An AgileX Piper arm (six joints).
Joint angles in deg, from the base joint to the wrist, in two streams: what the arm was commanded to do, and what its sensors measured. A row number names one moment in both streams.
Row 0, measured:
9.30, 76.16, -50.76, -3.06, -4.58, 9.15
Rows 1 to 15, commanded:
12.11, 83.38, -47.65, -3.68, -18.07, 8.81
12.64, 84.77, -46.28, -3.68, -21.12, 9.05
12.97, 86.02, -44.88, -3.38, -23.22, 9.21
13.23, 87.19, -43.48, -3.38, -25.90, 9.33
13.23, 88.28, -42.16, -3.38, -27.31, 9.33
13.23, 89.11, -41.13, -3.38, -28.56, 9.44
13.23, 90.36, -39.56, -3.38, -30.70, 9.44
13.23, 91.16, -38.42, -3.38, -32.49, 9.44
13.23, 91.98, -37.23, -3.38, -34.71, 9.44
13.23, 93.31, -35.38, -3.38, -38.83, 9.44
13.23, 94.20, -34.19, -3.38, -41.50, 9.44
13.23, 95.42, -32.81, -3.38, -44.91, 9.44
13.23, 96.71, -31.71, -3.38, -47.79, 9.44
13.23, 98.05, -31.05, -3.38, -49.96, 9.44
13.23, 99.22, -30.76, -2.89, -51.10, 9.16
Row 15, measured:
13.18, 95.45, -33.38, -3.18, -41.89, 9.06
